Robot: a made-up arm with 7 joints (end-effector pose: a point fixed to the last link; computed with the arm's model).
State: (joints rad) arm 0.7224 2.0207 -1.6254 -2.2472 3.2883 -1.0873 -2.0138
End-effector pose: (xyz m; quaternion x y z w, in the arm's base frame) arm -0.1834 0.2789 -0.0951 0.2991 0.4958 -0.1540 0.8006
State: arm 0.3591 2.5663 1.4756 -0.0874 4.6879 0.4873 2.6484
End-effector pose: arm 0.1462 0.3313 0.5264 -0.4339 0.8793 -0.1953 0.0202
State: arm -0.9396 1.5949 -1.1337 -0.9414 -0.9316 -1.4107 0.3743
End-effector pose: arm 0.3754 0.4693 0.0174 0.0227 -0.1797 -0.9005 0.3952
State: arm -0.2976 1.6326 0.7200 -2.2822 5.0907 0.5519 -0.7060
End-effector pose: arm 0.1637 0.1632 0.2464 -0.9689 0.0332 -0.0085 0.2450
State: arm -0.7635 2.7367 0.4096 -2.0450 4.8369 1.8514 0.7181
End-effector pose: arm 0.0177 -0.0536 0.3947 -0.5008 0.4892 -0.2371 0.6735
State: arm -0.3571 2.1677 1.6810 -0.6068 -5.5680 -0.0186 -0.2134
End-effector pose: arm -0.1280 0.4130 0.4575 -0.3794 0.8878 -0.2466 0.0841
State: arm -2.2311 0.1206 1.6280 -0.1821 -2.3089 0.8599 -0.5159
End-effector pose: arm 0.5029 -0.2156 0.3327 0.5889 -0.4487 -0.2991 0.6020
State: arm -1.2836 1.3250 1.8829 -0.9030 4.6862 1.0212 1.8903
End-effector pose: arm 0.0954 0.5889 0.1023 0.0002 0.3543 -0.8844 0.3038
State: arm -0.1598 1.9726 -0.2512 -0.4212 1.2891 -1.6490 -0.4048
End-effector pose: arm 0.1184 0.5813 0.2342 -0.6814 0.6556 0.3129 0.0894
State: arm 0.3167 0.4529 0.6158 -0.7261 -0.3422 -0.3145 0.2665
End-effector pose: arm -0.0215 0.3699 -0.4988 0.3448 -0.3715 0.0982 0.8564
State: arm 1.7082 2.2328 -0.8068 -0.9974 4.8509 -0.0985 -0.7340
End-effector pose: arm -0.0376 0.5929 0.0288 0.5769 -0.2845 0.6628 0.3834
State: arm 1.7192 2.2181 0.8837 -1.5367 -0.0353 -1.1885 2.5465
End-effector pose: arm 0.3202 0.3747 -0.1341 -0.4484 0.0560 0.0760 0.8888
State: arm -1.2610 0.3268 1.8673 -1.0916 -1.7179 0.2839 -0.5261
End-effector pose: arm 0.4705 0.3170 -0.1348 0.5278 -0.2355 0.1281 0.8060
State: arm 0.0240 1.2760 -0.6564 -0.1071 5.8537 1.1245 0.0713
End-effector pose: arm 0.0187 0.6047 -0.2069 0.6818 0.5756 -0.0986 0.4406
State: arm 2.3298 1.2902 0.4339 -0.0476 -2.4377 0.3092 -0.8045
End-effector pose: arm -0.2795 0.4060 0.4049 0.7436 -0.3888 0.4154 0.3511
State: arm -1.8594 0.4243 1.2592 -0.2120 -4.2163 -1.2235 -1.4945
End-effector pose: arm 0.5989 0.0356 0.2245 -0.2197 -0.3064 0.7276 0.5732
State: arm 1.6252 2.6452 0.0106 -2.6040 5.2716 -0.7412 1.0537
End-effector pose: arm 0.0742 0.1627 -0.1734 -0.6590 0.1225 -0.6844 0.2867
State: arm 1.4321 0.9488 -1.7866 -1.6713 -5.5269 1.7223 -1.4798
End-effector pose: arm -0.4803 -0.0572 -0.0174 0.8719 -0.3333 0.3510 0.0740
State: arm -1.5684 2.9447 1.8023 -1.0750 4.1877 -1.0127 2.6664
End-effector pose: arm -0.5805 0.0606 -0.0430 -0.3941 0.8039 -0.0547 0.4420
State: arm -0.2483 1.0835 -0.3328 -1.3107 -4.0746 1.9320 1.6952
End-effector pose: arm 0.3792 0.3304 -0.2246 -0.1650 0.5333 0.5896 0.5838
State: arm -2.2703 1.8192 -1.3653 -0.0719 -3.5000 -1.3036 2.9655
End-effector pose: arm 0.0649 0.5731 0.2740 0.5759 0.1547 0.5131 0.6174
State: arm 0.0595 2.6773 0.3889 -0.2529 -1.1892 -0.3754 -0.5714
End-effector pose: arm 0.0986 0.2603 0.5769 0.7175 0.5654 -0.4005 0.0716
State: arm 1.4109 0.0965 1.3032 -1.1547 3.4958 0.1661 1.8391
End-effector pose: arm -0.5326 0.1884 -0.1041 0.5969 0.4004 -0.0882 0.6896
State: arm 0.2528 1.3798 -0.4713 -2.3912 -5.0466 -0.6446 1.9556
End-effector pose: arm 0.1757 0.1613 -0.1955 -0.7994 -0.0784 0.4336 0.4084
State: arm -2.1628 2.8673 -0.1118 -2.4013 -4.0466 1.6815 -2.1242
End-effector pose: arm -0.2406 0.0637 0.1774 0.7115 0.0498 -0.6585 0.2402
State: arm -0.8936 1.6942 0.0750 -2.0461 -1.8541 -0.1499 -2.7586
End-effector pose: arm 0.2188 0.1629 0.2905 -0.1354 -0.8644 -0.3136 0.3690
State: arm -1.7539 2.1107 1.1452 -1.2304 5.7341 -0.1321 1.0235
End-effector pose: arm -0.3713 0.3759 0.1956 -0.3386 0.7308 -0.2230 0.5492
